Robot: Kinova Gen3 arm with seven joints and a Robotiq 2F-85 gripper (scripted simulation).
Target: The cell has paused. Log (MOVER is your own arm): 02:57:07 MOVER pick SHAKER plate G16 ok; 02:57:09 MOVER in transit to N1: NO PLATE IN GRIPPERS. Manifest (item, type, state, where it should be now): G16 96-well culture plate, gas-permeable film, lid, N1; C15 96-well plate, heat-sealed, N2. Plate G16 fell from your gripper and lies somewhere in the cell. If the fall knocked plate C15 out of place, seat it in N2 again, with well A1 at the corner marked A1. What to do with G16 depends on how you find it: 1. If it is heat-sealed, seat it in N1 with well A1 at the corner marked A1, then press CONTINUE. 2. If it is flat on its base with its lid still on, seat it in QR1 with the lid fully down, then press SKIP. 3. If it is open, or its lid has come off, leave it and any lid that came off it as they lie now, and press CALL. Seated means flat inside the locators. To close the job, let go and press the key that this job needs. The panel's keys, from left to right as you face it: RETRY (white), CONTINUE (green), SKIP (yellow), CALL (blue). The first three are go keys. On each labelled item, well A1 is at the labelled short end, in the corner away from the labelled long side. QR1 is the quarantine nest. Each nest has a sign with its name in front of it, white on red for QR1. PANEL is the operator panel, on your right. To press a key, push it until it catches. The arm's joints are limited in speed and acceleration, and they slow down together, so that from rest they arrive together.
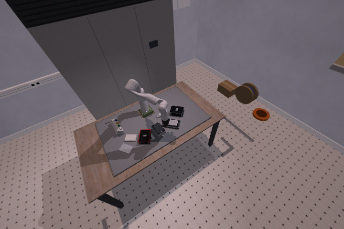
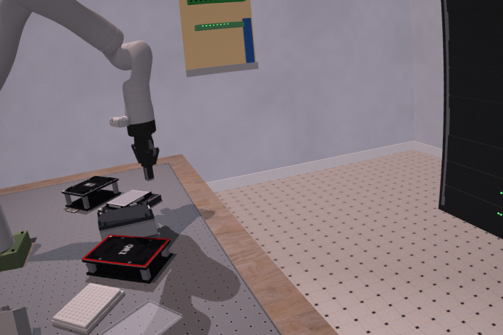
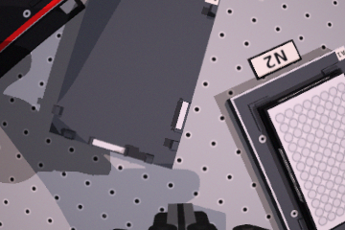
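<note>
Now: hand 130 mm past the white 96-well plate, 400 mm to the left of it and 120 mm above it. Round my hand: A1 mark: 170 mm behind, 80 mm to the left, 110 mm below; clear lid: 20 mm behind, 470 mm to the right, 130 mm below.
</note>
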